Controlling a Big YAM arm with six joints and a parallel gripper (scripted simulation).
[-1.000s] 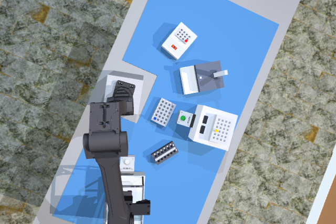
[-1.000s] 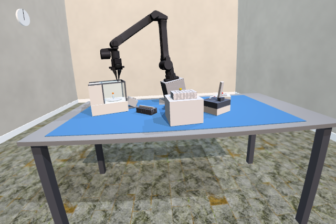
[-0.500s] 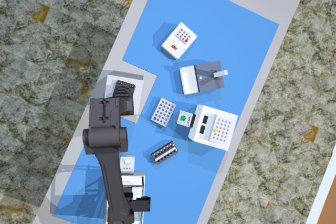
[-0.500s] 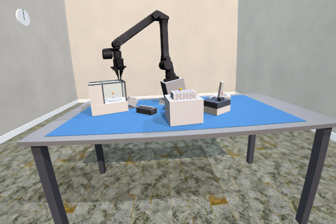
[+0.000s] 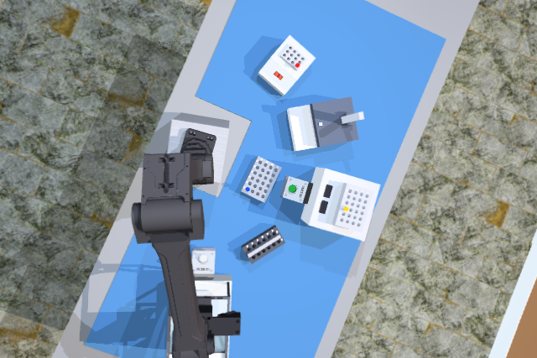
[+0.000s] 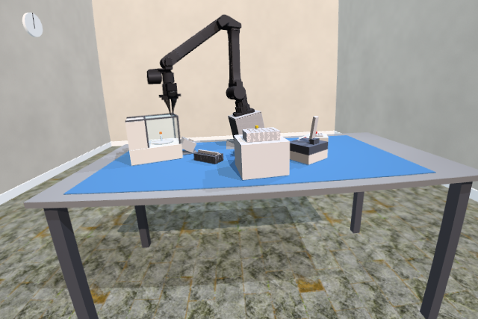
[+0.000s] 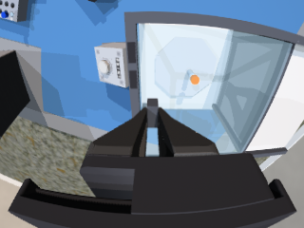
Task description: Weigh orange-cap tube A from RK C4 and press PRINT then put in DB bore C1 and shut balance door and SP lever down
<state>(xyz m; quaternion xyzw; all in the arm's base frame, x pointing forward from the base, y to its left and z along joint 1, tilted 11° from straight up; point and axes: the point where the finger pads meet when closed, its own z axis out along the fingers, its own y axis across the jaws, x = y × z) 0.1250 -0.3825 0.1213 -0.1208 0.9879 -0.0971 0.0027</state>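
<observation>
Right now my hand is 3 cm to the left of the balance door, 1 cm short of it and 1 cm above it. From my hand the other things lie so: tube rack RK 37 cm to the left, 21 cm below, 9 cm ahead; then white key 15 cm below, 9 cm to the left, 2 cm behind; then black magnet block 20 cm below, 17 cm to the left, 15 cm ahead.
</observation>
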